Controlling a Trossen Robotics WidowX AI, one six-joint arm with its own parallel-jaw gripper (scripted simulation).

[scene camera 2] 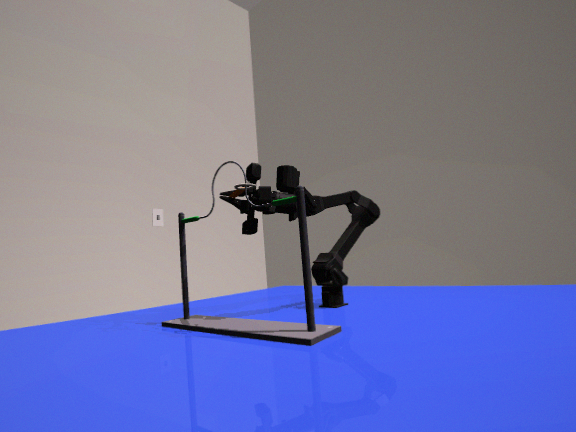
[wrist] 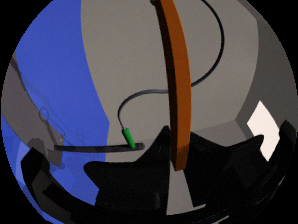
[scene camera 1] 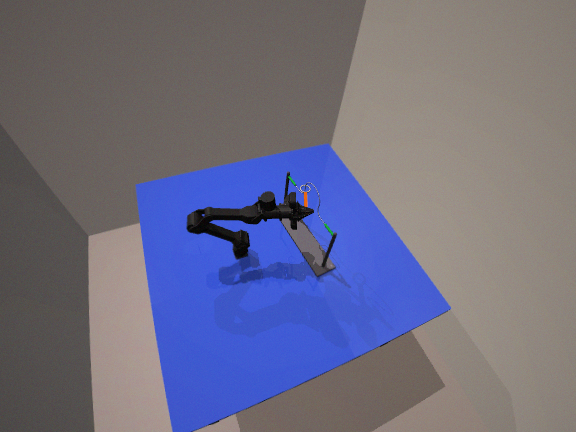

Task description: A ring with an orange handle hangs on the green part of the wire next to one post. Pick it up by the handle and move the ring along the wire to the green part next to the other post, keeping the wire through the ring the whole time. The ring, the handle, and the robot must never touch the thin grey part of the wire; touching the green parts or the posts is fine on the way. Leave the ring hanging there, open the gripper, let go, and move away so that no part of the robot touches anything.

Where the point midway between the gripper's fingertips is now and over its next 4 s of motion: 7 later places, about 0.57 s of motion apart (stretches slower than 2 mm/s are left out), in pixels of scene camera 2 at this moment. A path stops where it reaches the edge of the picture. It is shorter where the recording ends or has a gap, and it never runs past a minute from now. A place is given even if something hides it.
My gripper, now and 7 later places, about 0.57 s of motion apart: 219,195; 221,212; 229,235; 238,251; 256,263; 271,266; 280,266; 286,266
